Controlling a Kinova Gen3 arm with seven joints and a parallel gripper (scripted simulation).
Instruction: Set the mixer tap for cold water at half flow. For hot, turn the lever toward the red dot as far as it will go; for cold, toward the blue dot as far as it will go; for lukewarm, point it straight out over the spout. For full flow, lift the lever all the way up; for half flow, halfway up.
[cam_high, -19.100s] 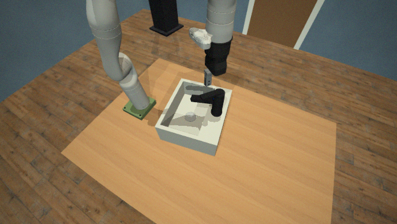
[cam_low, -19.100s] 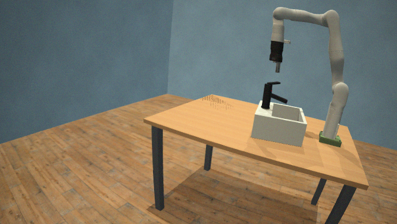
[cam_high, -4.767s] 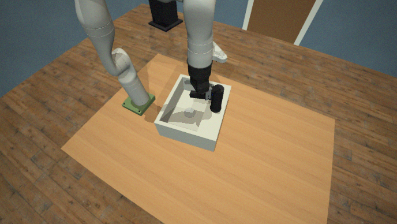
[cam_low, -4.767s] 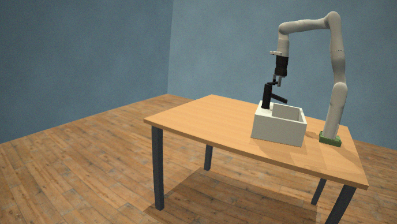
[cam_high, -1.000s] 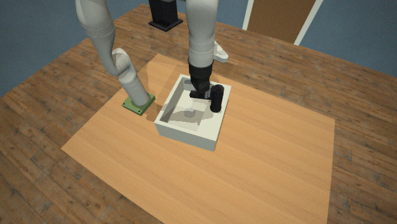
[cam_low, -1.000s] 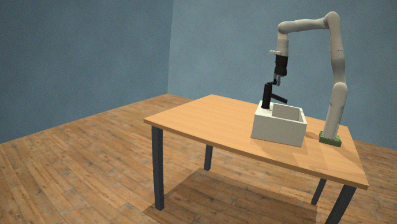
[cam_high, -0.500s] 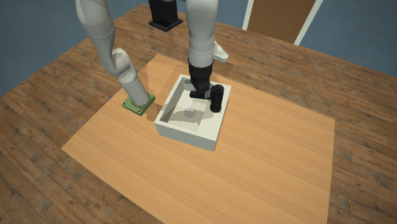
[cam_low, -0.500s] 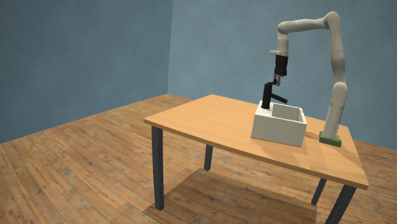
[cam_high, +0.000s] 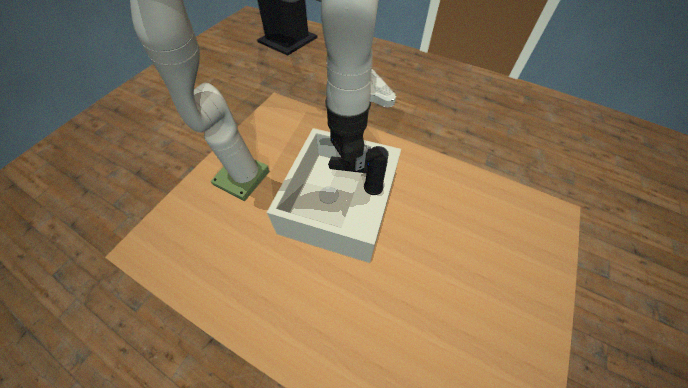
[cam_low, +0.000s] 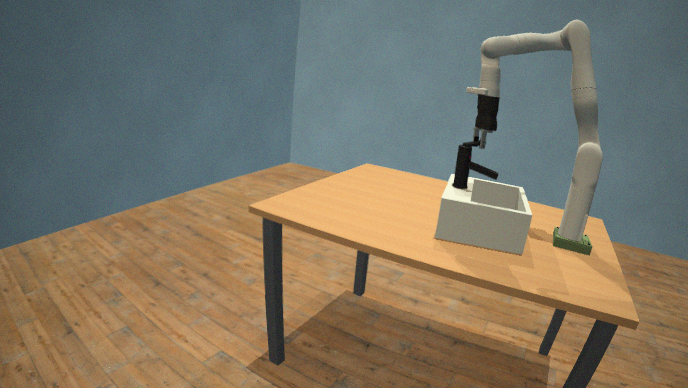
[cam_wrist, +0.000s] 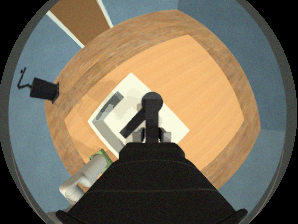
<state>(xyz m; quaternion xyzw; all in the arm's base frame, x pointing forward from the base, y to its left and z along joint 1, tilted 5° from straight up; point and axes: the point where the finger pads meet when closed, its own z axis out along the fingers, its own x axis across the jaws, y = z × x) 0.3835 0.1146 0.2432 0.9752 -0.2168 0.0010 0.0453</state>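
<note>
Now: the lever 20 mm to the left of my hand and 10 mm ahead of it. Also, from my hand: black mixer tap 50 mm below, 40 mm to the left, 10 mm ahead; white basin 250 mm below, 80 mm behind, 20 mm to the left.
</note>
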